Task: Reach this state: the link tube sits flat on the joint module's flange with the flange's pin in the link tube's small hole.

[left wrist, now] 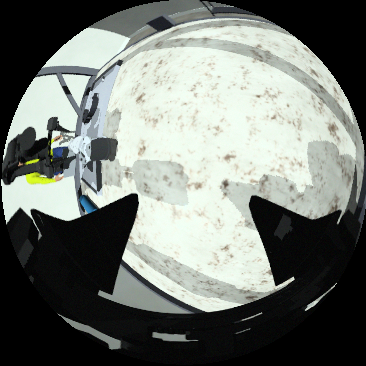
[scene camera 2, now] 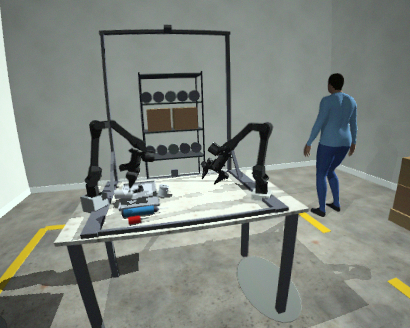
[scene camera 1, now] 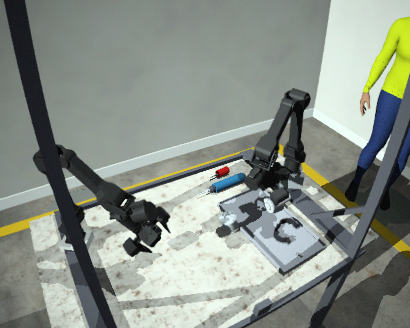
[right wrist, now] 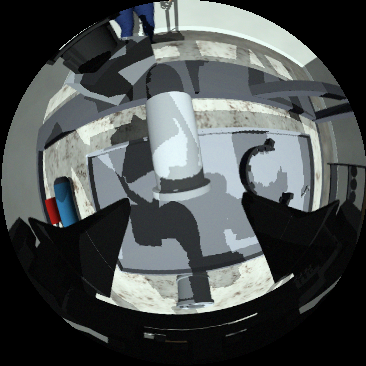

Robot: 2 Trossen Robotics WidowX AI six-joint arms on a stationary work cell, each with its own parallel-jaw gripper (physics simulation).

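Frame: origin at the left arm's base, x ahead, y left, z up, level; centimetres.
Seen in the pictures: left gripper, fingertip midpoint: (left wrist: 196, 200) (scene camera 2: 208, 181) (scene camera 1: 160, 242); right gripper, fingertip midpoint: (left wrist: 67, 144) (scene camera 2: 131, 186) (scene camera 1: 270, 197) (right wrist: 186, 201); left arm's base, link origin: (scene camera 2: 261, 191) (right wrist: 159, 335); right arm's base, link origin: (left wrist: 62, 162) (scene camera 2: 93, 194) (scene camera 1: 291, 169) (right wrist: 99, 55).
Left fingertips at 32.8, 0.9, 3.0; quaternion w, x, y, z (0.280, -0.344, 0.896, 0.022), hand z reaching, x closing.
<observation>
Pixels of each thing's top centre, then the offset from my left fingertips to it, as dx, dy, dz. "spot": a spot on its surface instead.
- link tube, top centre: (right wrist: 172, 140) (scene camera 1: 278, 195) (left wrist: 68, 145) (scene camera 2: 123, 189) +41.3, +29.5, +0.5
- grey tray, surface spot: (scene camera 1: 275, 229) spot: +40.3, +14.9, -4.2
- joint module, top centre: (right wrist: 195, 308) (left wrist: 79, 149) (scene camera 1: 229, 214) (scene camera 2: 162, 184) +22.6, +15.5, +1.2
- blue screwdriver, surface spot: (scene camera 1: 226, 183) spot: +20.0, +39.0, -3.0
The link tube (scene camera 1: 269, 204) is a white cylinder with a flange, lying on its side on the grey tray (scene camera 1: 275, 229). It fills the middle of the right wrist view (right wrist: 174, 147). My right gripper (scene camera 1: 273, 192) hangs open and empty just above it, fingers (right wrist: 184, 201) either side of its flanged end, not touching. The joint module (scene camera 1: 228, 221), a short grey cylinder with a flange, stands on the table beside the tray's near-left edge (right wrist: 192, 290). My left gripper (scene camera 1: 155, 239) (left wrist: 196, 200) is open and empty, well above bare table on the left.
A black C-shaped clamp ring (scene camera 1: 286, 229) lies on the tray. A blue screwdriver (scene camera 1: 226, 183) and a red one (scene camera 1: 220, 172) lie behind the tray. A person (scene camera 2: 334, 143) walks beside the table. A shelf rack (scene camera 2: 171, 123) stands behind it.
</observation>
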